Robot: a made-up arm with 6 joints.
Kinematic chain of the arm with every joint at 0, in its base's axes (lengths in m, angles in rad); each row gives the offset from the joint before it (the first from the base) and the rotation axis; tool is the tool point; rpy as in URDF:
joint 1: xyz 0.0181 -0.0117 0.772 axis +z
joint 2: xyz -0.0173 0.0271 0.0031 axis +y
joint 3: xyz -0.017 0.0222 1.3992 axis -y
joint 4: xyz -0.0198 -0.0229 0 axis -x
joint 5: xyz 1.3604 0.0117 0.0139 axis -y
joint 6: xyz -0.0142 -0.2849 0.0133 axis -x
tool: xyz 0.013 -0.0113 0.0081 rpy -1.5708 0 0
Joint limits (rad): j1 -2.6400..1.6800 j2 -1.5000..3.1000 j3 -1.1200..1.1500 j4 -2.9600..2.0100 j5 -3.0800..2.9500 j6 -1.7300..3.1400
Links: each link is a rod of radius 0.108 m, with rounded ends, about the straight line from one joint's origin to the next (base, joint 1, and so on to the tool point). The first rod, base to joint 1, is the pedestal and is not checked.
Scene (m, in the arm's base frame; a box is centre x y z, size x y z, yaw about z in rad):
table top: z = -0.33
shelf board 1: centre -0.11 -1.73 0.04 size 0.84 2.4 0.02 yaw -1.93
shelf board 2: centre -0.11 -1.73 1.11 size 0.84 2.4 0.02 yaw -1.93
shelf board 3: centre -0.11 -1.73 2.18 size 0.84 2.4 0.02 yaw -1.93
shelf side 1: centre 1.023 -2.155 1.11 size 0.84 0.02 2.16 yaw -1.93
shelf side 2: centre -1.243 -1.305 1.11 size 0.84 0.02 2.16 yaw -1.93
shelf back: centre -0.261 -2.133 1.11 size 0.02 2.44 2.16 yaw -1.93
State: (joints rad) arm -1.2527 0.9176 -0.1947 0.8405 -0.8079 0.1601
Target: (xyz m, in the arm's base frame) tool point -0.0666 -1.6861 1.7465
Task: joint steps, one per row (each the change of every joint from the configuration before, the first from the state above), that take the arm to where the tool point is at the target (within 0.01 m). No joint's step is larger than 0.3 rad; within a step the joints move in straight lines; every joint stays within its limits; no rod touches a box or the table.
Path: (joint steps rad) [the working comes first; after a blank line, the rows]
Joints at the target: -1.5328 0.2766 -0.1672 0.8020 -0.8026 0.1556
Straight joint move there: touches shelf board 2.

1: 0.1655 -0.0913 -0.2377 0.0004 0.0020 0.0012
2: 0.1655 -0.0914 -0.2377 0.0003 0.0020 0.0013
3: -0.0909 -0.2258 0.0095 -0.0100 0.0022 -0.0015
4: -0.0910 -0.2258 0.0096 -0.0100 0.0022 -0.0014
5: -0.0909 -0.2259 0.0096 -0.0100 0.0022 -0.0014
6: -0.0910 -0.2258 0.0096 -0.0100 0.0022 -0.0014
7: -0.1236 0.2225 0.2323 0.0004 -0.0038 -0.0007
8: -0.1237 0.2225 0.2323 0.0004 -0.0037 -0.0006

